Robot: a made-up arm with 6 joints. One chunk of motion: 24 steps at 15 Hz.
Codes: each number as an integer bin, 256 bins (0 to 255) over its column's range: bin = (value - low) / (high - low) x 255, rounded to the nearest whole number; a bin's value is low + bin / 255 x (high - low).
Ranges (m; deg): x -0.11..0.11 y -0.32..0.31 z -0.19..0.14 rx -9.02..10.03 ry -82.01..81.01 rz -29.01..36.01
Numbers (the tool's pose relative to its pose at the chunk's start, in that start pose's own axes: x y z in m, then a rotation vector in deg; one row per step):
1: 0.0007 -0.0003 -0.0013 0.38 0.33 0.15
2: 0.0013 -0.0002 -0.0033 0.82 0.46 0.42
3: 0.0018 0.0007 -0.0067 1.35 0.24 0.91
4: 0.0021 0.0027 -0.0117 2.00 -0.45 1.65
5: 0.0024 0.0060 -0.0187 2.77 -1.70 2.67
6: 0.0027 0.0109 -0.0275 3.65 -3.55 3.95
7: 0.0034 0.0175 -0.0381 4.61 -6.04 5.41
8: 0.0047 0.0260 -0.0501 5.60 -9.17 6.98
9: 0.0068 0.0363 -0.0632 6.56 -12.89 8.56
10: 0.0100 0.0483 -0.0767 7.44 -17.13 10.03
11: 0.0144 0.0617 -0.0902 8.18 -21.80 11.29
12: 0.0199 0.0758 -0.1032 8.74 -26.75 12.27
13: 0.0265 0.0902 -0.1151 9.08 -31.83 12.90
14: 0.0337 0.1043 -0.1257 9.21 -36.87 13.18
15: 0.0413 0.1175 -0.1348 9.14 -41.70 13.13
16: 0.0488 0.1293 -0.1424 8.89 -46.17 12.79
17: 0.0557 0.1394 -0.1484 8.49 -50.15 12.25
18: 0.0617 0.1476 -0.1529 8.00 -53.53 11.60
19: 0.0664 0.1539 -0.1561 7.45 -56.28 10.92
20: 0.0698 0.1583 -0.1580 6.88 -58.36 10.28
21: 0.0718 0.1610 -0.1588 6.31 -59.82 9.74
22: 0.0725 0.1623 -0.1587 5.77 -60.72 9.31
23: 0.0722 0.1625 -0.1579 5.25 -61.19 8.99
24: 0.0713 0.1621 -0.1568 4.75 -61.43 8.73
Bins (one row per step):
1: 128 129 146 126 129 114
2: 129 129 144 132 129 115
3: 130 130 142 139 129 117
4: 130 131 138 148 128 120
5: 130 132 132 158 126 124
6: 131 134 126 170 123 129
7: 131 137 117 182 119 135
8: 133 140 108 196 114 141
9: 135 144 98 209 108 147
10: 139 149 88 220 101 153
11: 144 154 77 230 94 158
12: 151 160 67 238 86 162
13: 158 166 58 242 78 164
14: 167 172 50 244 71 165
15: 175 177 43 243 63 165
16: 184 182 37 240 56 164
17: 192 186 32 234 50 162
18: 199 189 29 228 45 159
19: 204 192 26 220 40 157
20: 208 194 25 213 37 154
21: 211 195 24 205 35 152
22: 212 195 24 198 33 150
23: 211 195 25 191 33 149
24: 210 195 26 184 32 148

